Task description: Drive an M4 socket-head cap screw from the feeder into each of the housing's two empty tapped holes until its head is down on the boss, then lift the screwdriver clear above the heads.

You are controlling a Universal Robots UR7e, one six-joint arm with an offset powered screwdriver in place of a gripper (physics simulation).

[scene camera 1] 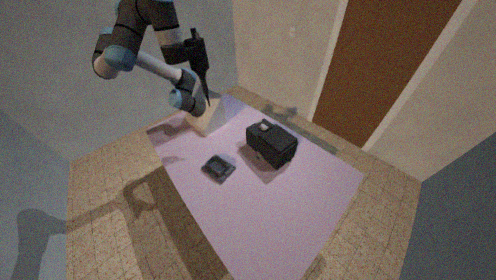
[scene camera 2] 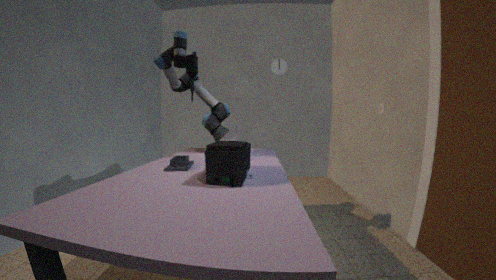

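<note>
The small dark grey housing (scene camera 1: 218,168) (scene camera 2: 179,163) sits on the pink table top; its tapped holes are too small and blurred to make out. The black box-shaped feeder (scene camera 1: 272,143) (scene camera 2: 227,164) stands apart from the housing, to its right in both views, with a small pale part on top in scene camera 1. My screwdriver (scene camera 1: 209,105) (scene camera 2: 192,100) points down, its thin tip high above the table near the robot's base end, away from both housing and feeder. Whether a screw is on the tip cannot be made out.
The pink table top (scene camera 1: 270,220) (scene camera 2: 200,225) carries the arm's base (scene camera 1: 192,104) (scene camera 2: 216,131) at its far end. A pale wedge-like panel (scene camera 1: 204,124) stands beside the base in scene camera 1. Walls and a brown door (scene camera 1: 380,60) (scene camera 2: 467,125) lie beyond the table.
</note>
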